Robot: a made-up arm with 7 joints. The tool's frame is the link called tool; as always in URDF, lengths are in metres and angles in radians. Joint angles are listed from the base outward.
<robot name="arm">
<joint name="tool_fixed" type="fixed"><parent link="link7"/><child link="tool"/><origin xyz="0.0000 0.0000 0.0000" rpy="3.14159 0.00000 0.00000"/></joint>
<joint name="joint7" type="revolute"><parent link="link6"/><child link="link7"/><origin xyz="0.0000 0.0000 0.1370"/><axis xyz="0 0 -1"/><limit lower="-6.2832" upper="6.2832"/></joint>
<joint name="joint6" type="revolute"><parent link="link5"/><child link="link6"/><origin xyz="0.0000 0.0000 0.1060"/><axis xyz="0 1 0"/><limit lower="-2.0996" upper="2.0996"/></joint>
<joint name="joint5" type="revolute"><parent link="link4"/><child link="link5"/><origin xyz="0.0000 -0.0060 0.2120"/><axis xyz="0 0 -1"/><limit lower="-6.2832" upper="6.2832"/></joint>
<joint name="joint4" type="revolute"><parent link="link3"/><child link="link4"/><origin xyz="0.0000 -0.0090 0.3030"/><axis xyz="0 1 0"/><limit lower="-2.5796" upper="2.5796"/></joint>
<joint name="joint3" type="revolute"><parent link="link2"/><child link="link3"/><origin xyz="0.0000 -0.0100 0.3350"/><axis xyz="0 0 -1"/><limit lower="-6.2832" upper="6.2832"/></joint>
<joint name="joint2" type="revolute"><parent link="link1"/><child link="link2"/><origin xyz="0.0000 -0.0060 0.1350"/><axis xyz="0 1 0"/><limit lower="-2.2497" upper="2.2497"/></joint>
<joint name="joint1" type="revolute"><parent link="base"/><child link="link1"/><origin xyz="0.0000 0.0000 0.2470"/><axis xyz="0 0 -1"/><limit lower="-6.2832" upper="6.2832"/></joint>
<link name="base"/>
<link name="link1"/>
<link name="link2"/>
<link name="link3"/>
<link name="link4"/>
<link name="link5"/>
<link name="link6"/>
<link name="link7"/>
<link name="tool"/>
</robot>
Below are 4 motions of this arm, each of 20 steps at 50 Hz.
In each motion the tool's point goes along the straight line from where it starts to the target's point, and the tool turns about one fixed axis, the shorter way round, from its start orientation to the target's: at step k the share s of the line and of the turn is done. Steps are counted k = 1, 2, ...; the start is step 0. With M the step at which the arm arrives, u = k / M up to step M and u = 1 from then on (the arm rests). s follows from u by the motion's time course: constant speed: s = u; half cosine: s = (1 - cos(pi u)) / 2; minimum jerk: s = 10 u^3 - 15 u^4 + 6 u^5.
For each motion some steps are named. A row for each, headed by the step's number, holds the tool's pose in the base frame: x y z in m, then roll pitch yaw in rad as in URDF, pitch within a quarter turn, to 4 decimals.
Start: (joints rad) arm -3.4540 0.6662 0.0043 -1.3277 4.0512 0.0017 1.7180
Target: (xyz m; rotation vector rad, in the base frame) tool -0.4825 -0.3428 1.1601 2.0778 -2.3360 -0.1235
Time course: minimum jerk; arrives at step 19
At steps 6, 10, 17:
6: -0.1852 -0.0696 1.2273 2.8062 -0.4413 -2.1194
10: -0.3182 -0.1918 1.1973 2.9027 -0.2111 -1.9380
17: -0.4789 -0.3395 1.1609 3.0696 0.0378 -1.6950

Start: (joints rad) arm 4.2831 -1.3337 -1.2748 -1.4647 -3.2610 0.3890 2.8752
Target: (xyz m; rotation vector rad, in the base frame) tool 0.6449 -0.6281 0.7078 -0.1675 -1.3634 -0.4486
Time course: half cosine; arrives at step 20
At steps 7, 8, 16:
7: 0.6681 -0.4595 0.5012 1.1130 -0.1964 -1.0949
8: 0.6658 -0.4764 0.5218 1.0788 -0.3072 -1.1152
16: 0.6479 -0.6060 0.6807 0.7515 -1.1713 -1.1101

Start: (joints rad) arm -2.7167 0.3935 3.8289 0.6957 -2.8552 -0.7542 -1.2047
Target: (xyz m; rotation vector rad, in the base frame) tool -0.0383 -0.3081 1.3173 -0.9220 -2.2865 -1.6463
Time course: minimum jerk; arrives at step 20
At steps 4, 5, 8, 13, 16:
4: -0.2025 -0.1649 1.3047 1.9557 -0.2264 -3.0777
5: -0.1945 -0.1718 1.3053 1.9548 -0.2399 -3.1011
8: -0.1572 -0.2043 1.3082 1.9552 -0.3034 3.0714
13: -0.0793 -0.2723 1.3142 1.9807 -0.4339 2.8306
16: -0.0484 -0.2993 1.3165 2.0009 -0.4833 2.7300

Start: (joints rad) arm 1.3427 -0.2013 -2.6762 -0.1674 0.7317 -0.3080 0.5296
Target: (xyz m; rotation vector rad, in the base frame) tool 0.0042 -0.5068 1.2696 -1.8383 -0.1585 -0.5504
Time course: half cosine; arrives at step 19
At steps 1, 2, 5, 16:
1: -0.1010 0.1041 1.4518 -3.0149 -0.3486 0.0696
2: -0.0989 0.0916 1.4481 -2.9920 -0.3533 0.0666
5: -0.0846 0.0090 1.4235 -2.8390 -0.3827 0.0435
16: -0.0022 -0.4697 1.2807 -1.9119 -0.4627 -0.1639

